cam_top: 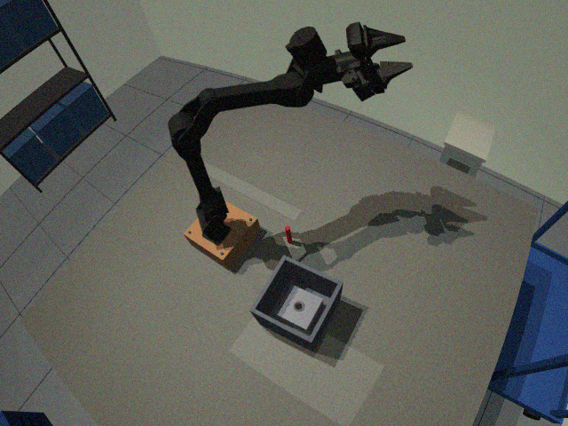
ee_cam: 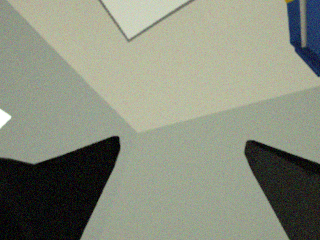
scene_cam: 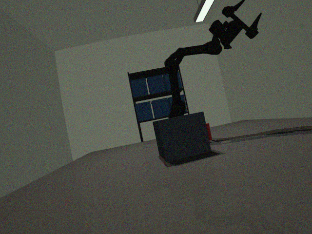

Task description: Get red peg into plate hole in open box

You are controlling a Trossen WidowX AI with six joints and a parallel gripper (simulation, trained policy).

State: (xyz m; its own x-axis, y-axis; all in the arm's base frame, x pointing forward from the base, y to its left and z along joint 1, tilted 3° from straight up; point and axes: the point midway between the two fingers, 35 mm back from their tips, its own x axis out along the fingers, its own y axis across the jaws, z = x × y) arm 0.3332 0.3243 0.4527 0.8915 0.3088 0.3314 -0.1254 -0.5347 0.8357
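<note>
Right now the red peg is 490 mm below my gripper tip, 250 mm to the right of it and 180 mm behind it. From my gripper tip the other things lie so: light plate: 480 mm below, 420 mm to the right, 40 mm behind.
</note>
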